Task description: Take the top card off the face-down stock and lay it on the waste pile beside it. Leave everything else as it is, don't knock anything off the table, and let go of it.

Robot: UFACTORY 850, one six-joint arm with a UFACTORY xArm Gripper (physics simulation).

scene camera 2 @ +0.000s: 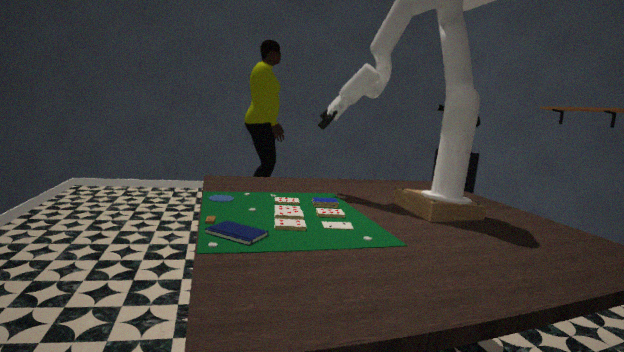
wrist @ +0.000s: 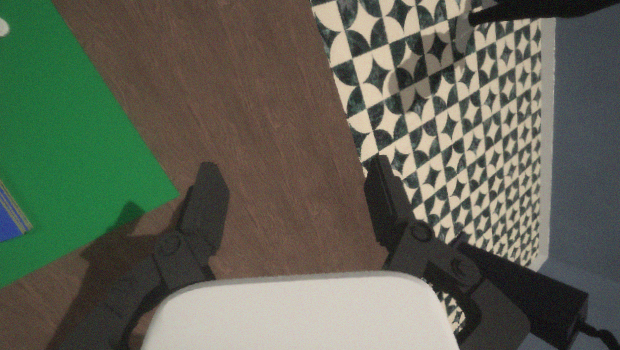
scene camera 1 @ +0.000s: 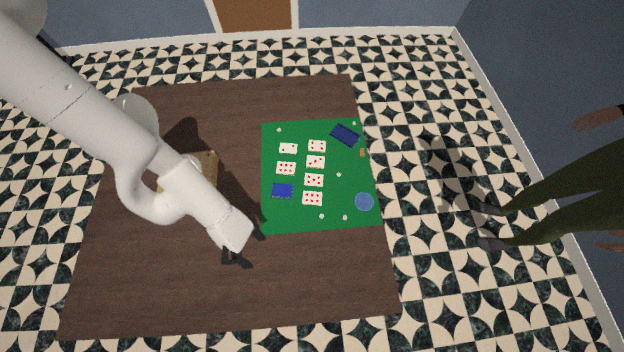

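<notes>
The face-down stock (scene camera 1: 282, 190) (scene camera 2: 325, 202) (wrist: 9, 222) is a small blue-backed pile on the green mat (scene camera 1: 350, 190) (scene camera 2: 300, 242) (wrist: 75, 145), near the edge facing the arm; part of it shows in the wrist view. The face-up pile (scene camera 1: 286, 168) (scene camera 2: 330, 213) with red pips lies beside the stock, apart from it, and looks like the waste pile. My gripper (scene camera 1: 254, 251) (scene camera 2: 324, 124) (wrist: 296, 174) is open and empty. It hangs tilted, high above the brown table, off the mat's corner near the stock.
A face-up card (scene camera 1: 288, 148) (scene camera 2: 337, 225) lies past the waste pile. Several face-up piles form a row alongside. The mat also holds a dark blue book (scene camera 1: 345, 135) (scene camera 2: 237, 232), a blue disc (scene camera 1: 364, 201) (scene camera 2: 221, 198), a small orange block (scene camera 1: 362, 152) (scene camera 2: 211, 219) and white pieces.
</notes>
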